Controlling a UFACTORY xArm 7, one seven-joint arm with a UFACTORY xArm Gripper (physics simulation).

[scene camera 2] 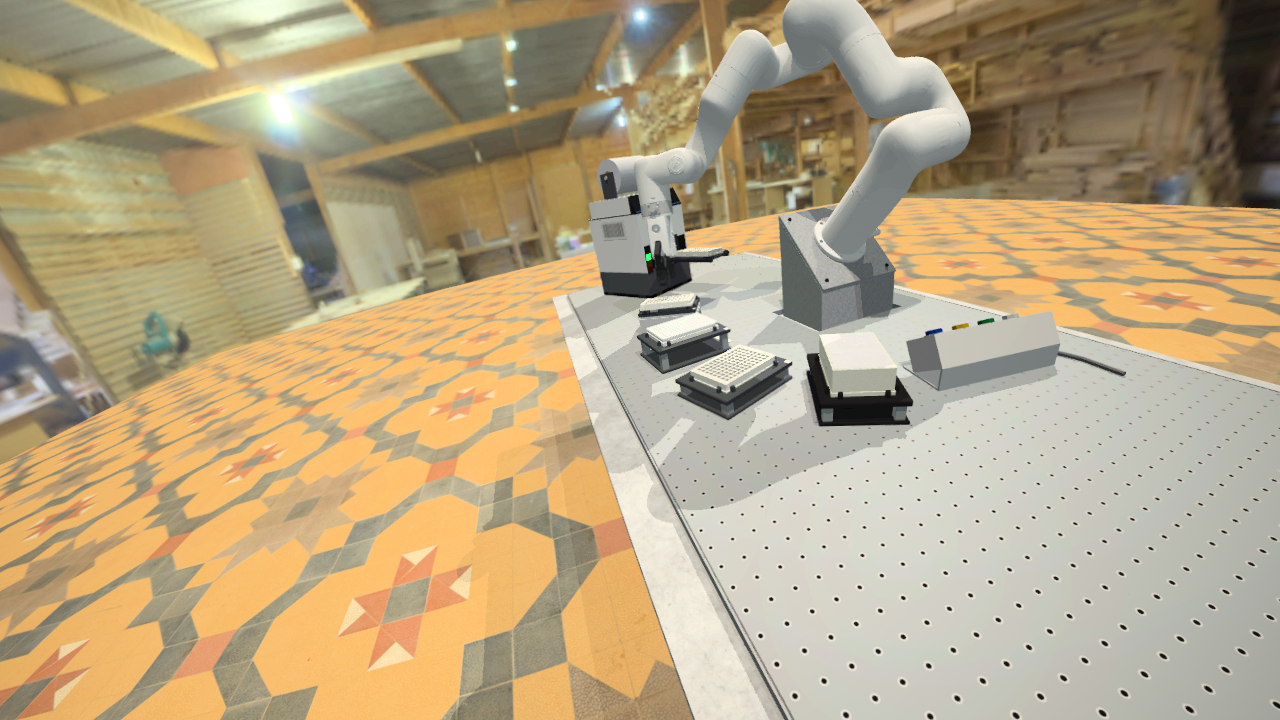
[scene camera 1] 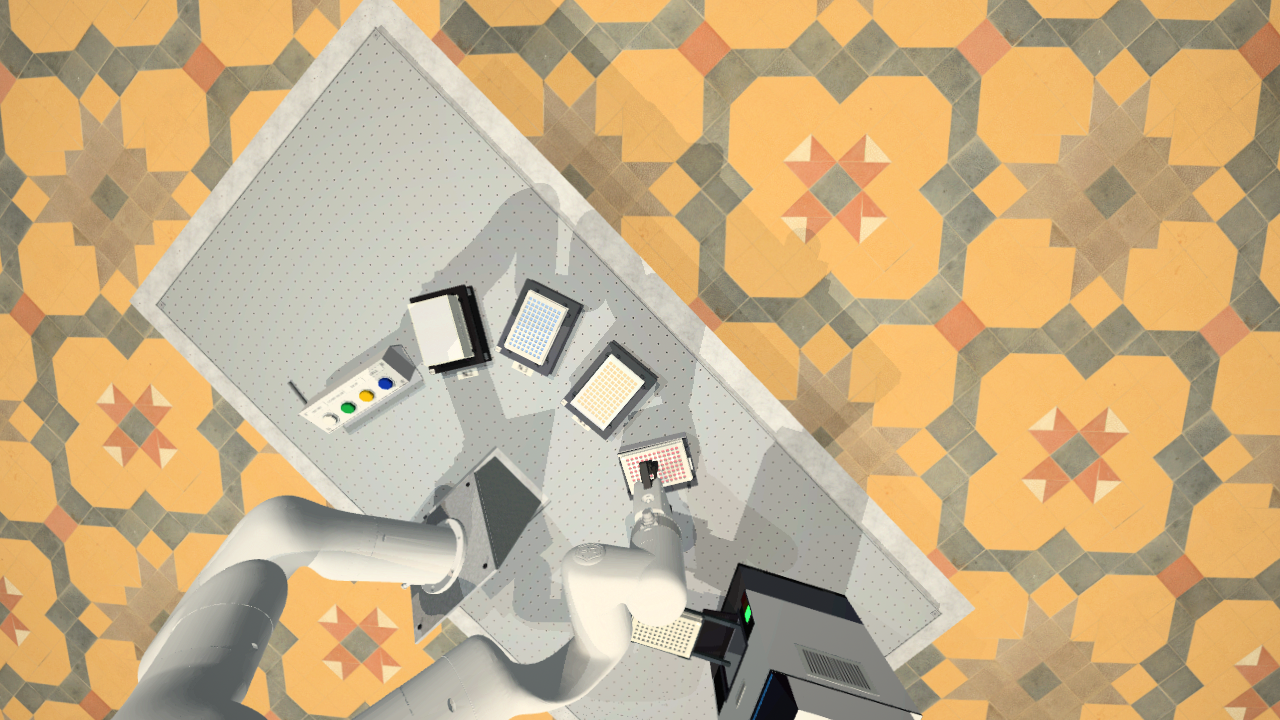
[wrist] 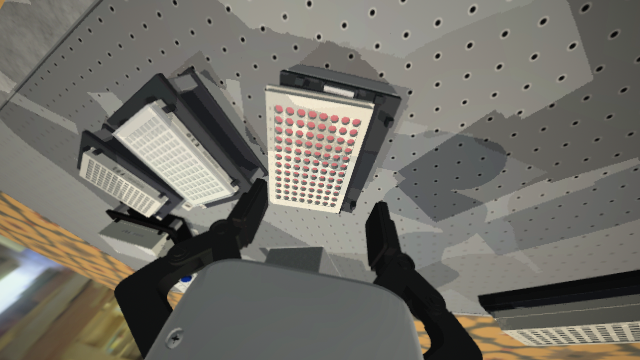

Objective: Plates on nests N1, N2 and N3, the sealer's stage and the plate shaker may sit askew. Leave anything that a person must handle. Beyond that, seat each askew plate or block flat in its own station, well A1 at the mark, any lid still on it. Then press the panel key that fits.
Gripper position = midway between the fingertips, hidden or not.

Note:
My gripper point(scene camera 2: 667, 281) is open, holding nothing. Also in view: a red-welled plate point(scene camera 1: 673, 467). I also see a blue-welled plate point(scene camera 1: 539, 320) and a lidded white plate point(scene camera 2: 856, 364).
The red-welled plate shows as well in the wrist view point(wrist: 314, 138). The blue-welled plate is seen too in scene camera 2 point(scene camera 2: 740, 364) and in the wrist view point(wrist: 100, 170). The lidded white plate also shows in scene camera 1 point(scene camera 1: 440, 327) and in the wrist view point(wrist: 141, 242).

